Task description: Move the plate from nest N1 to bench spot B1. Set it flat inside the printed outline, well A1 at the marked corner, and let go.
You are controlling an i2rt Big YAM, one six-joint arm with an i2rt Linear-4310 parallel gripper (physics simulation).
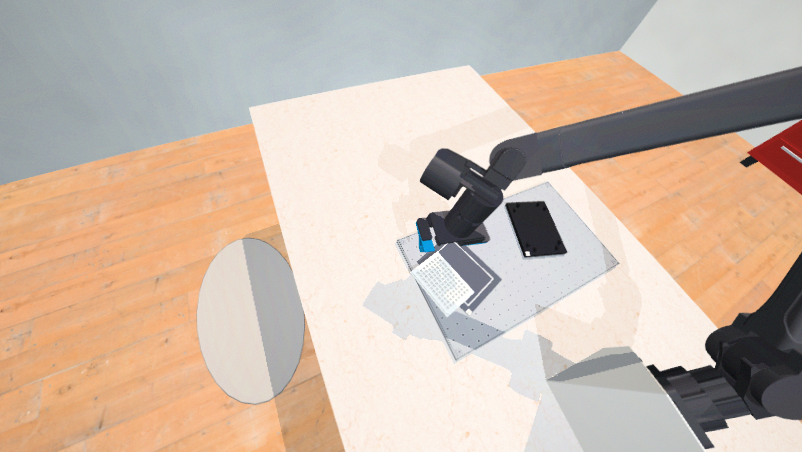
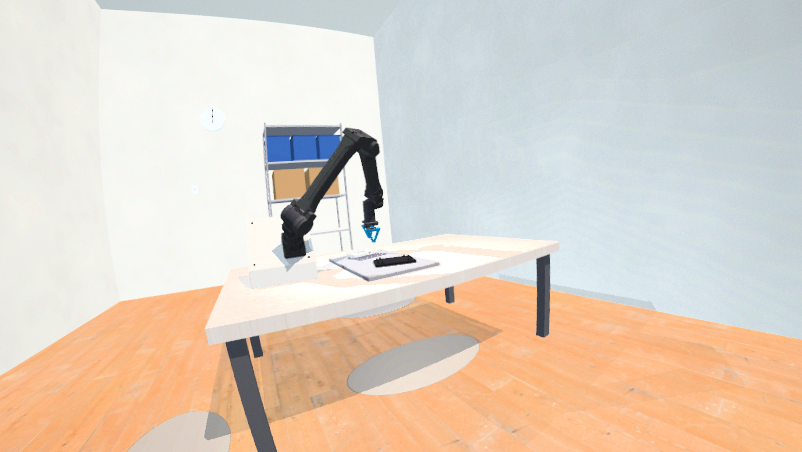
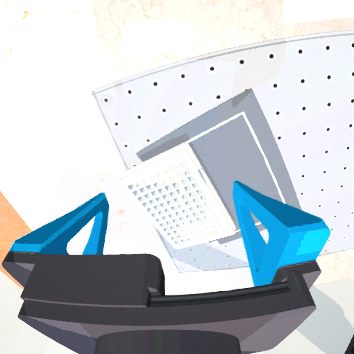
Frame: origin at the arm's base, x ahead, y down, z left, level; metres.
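Seen in the pictures: gripper, fingertip midpoint: (image 1: 440, 246) (image 2: 371, 240) (image 3: 168, 193); arm's base, origin of the base link: (image 1: 669, 402) (image 2: 293, 245).
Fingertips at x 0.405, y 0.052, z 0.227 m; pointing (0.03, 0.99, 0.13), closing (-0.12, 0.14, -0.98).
Observation:
Pixels of each thing's middle, then the offset from my fingertips to it. "*": a spot on its surface instead. Level surfaces: height alone.
- white well plate, body centre: (image 3: 179, 205) (image 1: 441, 282) (image 2: 360, 253) dx -0.065, dy +0.060, dz +0.011 m
- spot B1, surface spot: (image 3: 222, 150) * dx -0.006, dy +0.067, dz -0.043 m
- white printed outline, surface spot: (image 3: 257, 142) * dx -0.002, dy +0.067, dz -0.077 m
- small white corner mark, body centre: (image 1: 468, 312) dx -0.146, dy +0.067, dz -0.020 m
- black nest N1, body centre: (image 1: 536, 226) (image 2: 393, 259) dx -0.015, dy +0.058, dz -0.302 m
- pale table, its level: dy +0.082 m
The white well plate (image 1: 443, 282) (image 2: 367, 255) (image 3: 177, 200) lies across one side of the dark pad of spot B1 (image 1: 476, 272) (image 3: 222, 150), turned and shifted off the white printed outline (image 1: 480, 264) (image 3: 257, 142). Its outer side reaches past the board's edge. I cannot tell whether it is quite flat. A small white corner mark (image 1: 468, 311) shows beside the plate. The black nest N1 (image 1: 536, 230) (image 2: 394, 261) stands empty. My gripper (image 1: 453, 247) (image 2: 373, 240) (image 3: 168, 193) is open and empty, above the plate and apart from it. Well A1 cannot be made out.
The perforated board (image 1: 584, 252) (image 3: 320, 125) carries the pad and nest on the pale table (image 1: 348, 168) (image 2: 505, 244). The arm's grey mounting block (image 1: 623, 409) stands near the board. A shelf unit (image 2: 303, 163) with blue and tan boxes stands behind the table.

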